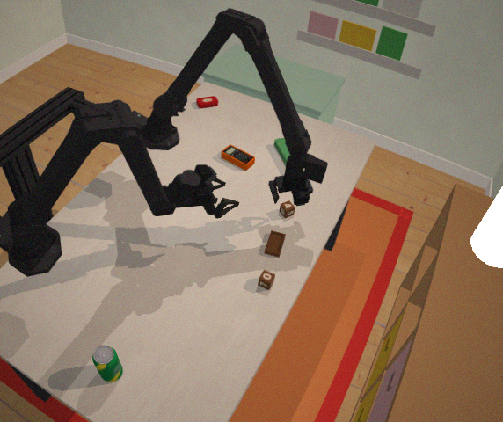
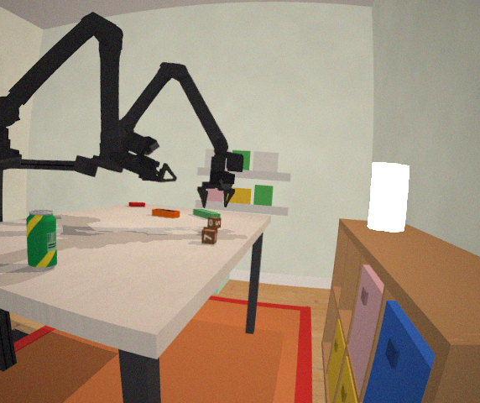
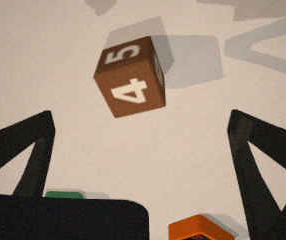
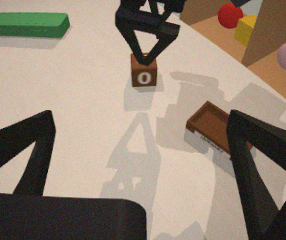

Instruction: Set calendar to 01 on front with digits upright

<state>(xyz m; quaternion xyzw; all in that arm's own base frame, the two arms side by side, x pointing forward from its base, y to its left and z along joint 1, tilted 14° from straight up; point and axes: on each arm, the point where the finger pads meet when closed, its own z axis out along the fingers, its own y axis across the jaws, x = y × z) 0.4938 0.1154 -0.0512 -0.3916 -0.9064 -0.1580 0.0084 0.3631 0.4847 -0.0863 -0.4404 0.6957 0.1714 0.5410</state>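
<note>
My left hand is 290 mm to the left of the brown number cube, 70 mm short of it and 70 mm above it. Also, from my left hand: red item: 620 mm behind, 460 mm to the left, 70 mm below; then brown tray: 140 mm to the right, 80 mm below, 20 mm ahead; then orange multimeter: 300 mm behind, 180 mm to the left, 80 mm below.
</note>
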